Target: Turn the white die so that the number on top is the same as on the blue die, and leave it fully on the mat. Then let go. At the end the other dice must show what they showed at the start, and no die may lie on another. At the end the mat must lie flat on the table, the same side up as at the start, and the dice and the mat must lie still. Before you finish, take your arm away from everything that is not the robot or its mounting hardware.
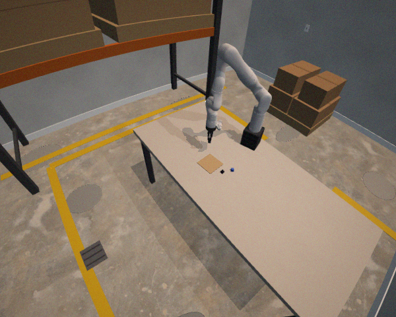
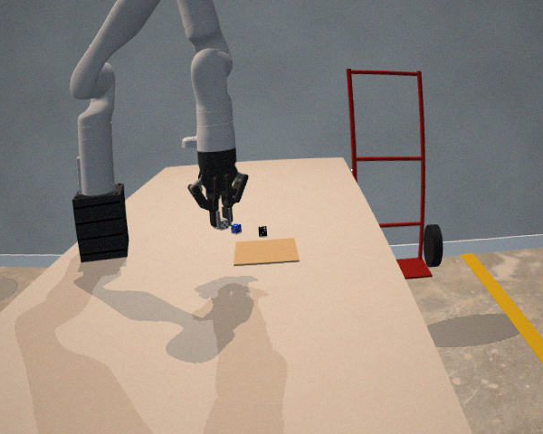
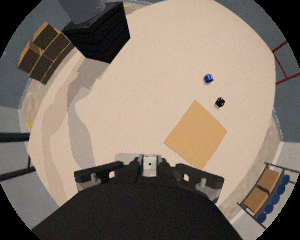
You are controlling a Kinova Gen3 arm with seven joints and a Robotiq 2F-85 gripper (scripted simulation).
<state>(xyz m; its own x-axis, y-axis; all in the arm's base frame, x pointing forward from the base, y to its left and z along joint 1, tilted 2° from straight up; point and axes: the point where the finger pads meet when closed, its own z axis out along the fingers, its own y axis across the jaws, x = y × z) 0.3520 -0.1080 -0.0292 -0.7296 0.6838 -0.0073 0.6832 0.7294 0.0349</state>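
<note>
The tan mat lies 6 cm ahead of my hand, 11 cm to the left of it and 12 cm below it. Round my hand: blue die 3 cm behind, 25 cm to the left, 11 cm below; then white die 1 cm below; then black die 4 cm ahead, 23 cm to the left, 11 cm below.
</note>
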